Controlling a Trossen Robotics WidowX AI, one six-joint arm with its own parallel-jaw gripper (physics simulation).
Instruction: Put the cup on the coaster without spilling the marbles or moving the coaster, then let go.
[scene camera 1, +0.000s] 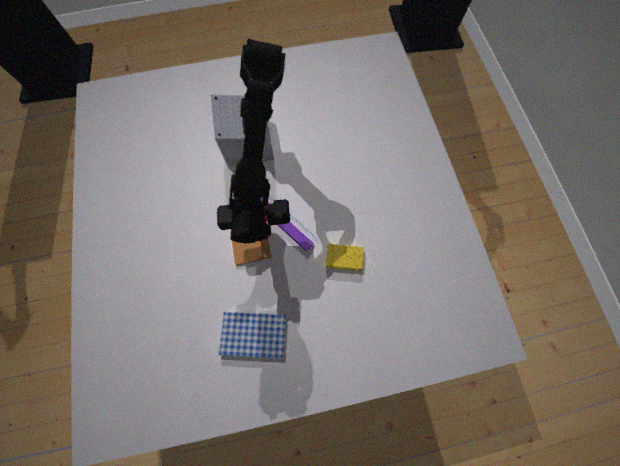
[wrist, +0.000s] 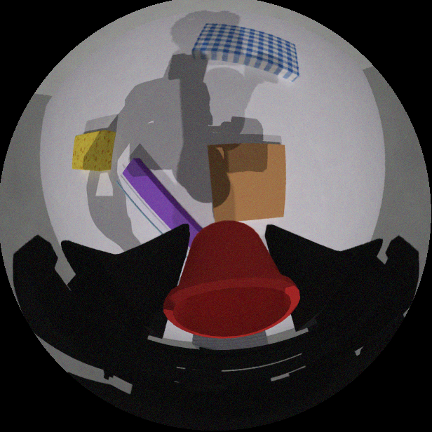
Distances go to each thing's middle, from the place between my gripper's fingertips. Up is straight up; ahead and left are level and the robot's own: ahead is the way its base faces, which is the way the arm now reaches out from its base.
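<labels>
An orange-brown coaster (scene camera 1: 243, 253) is there for me to see, 100 mm below my hand, 20 mm ahead of it and 40 mm to the right of it. The red cup (wrist: 230, 286) is 20 mm above my hand and 20 mm behind it.
</labels>
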